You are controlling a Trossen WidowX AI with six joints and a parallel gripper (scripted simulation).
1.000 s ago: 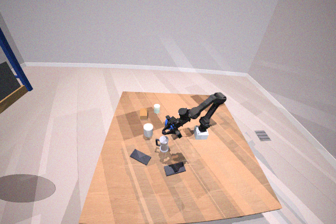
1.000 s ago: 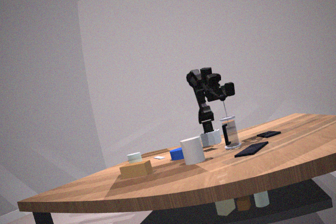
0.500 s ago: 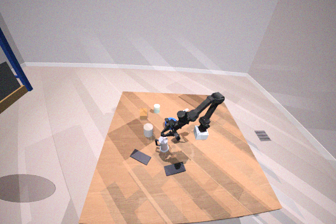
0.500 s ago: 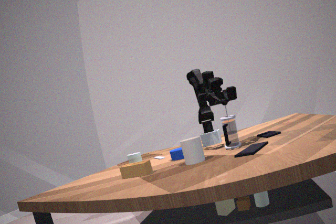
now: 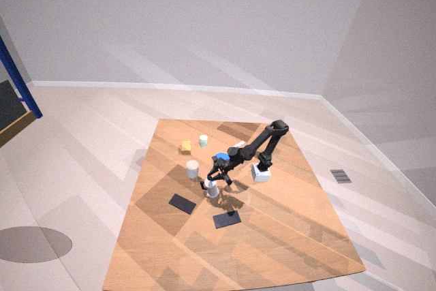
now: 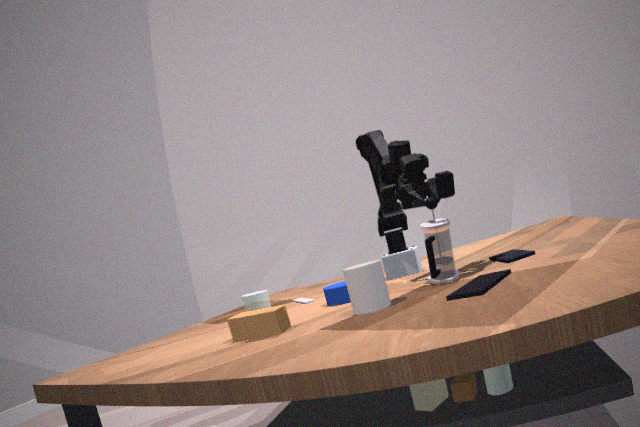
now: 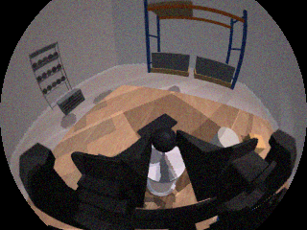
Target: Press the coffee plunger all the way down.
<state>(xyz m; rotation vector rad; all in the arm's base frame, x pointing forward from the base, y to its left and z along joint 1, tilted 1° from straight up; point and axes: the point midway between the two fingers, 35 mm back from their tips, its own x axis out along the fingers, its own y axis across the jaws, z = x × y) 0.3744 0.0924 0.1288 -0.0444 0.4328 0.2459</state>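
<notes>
Now: gripper tip 9 cm above the glass coffee press, 1 cm to the left of it and 1 cm past it. Also, from my gripper tip: white cylinder 18 cm to the right, 14 cm below, 7 cm ahead; tan box 42 cm to the right, 16 cm below, 10 cm ahead; blue block 26 cm to the right, 16 cm below, 16 cm behind.
</notes>
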